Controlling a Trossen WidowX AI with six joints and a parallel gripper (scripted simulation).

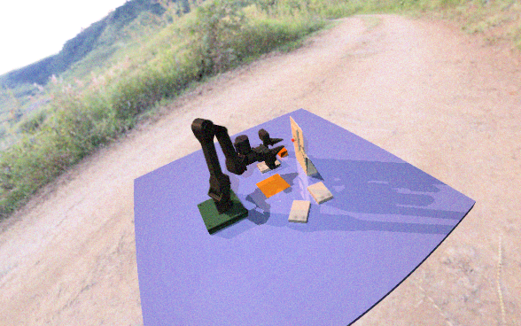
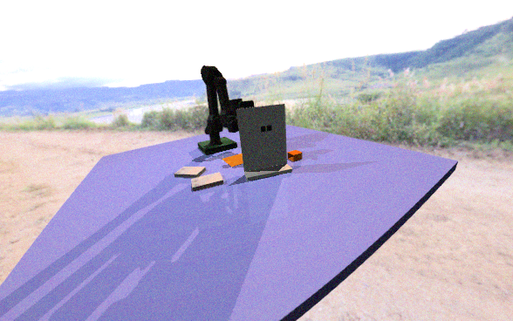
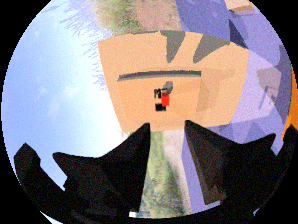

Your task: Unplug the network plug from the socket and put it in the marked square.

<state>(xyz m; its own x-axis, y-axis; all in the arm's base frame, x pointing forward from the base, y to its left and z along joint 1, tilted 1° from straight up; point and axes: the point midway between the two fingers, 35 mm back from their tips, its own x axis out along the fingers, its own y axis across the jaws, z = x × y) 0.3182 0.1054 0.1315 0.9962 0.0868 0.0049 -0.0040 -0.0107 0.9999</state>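
My gripper tip is now 6 cm short of the plug and 1 cm to the left of it. From my gripper tip the other things lie so: orange block: 14 cm to the left, 14 cm below, 4 cm ahead; then tan panel: 8 cm ahead, 5 cm below, 1 cm to the right; then orange marked square: 16 cm below, 11 cm behind, 6 cm to the right.
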